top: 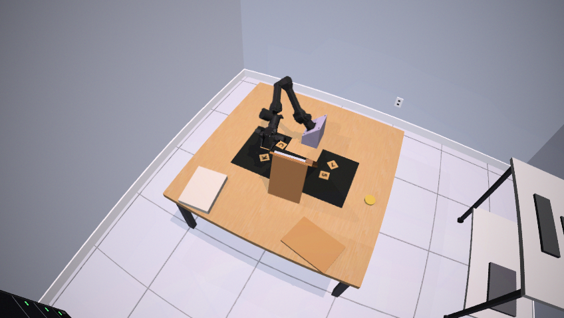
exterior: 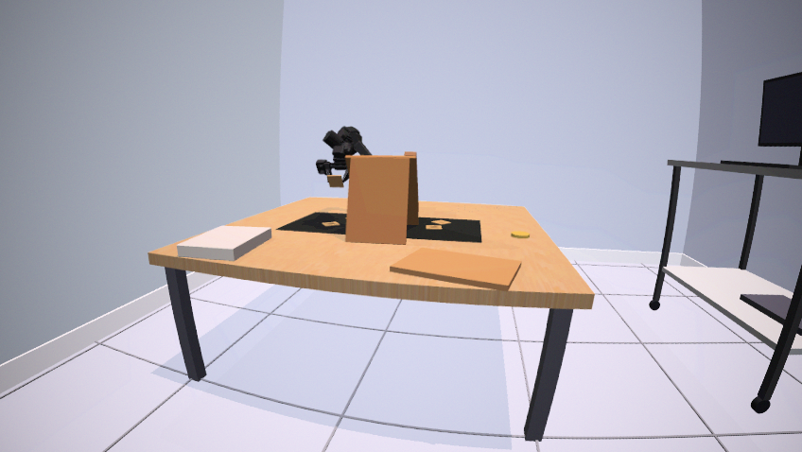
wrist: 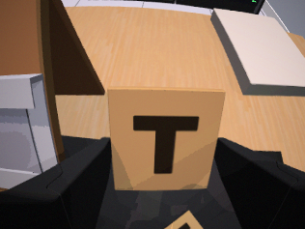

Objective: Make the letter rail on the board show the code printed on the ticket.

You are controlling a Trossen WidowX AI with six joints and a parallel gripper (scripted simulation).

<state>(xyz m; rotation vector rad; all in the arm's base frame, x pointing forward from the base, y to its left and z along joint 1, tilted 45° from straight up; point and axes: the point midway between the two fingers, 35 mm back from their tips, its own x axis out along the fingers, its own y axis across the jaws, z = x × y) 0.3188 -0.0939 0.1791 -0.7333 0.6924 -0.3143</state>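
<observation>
The white ticket is 50 mm behind my gripper tip, 210 mm to the left of it and 80 mm below it. Round my gripper tip: thin panel (410 mm ahead, 430 mm to the left, 170 mm below); white slab (310 mm ahead, 300 mm to the right, 160 mm below).
</observation>
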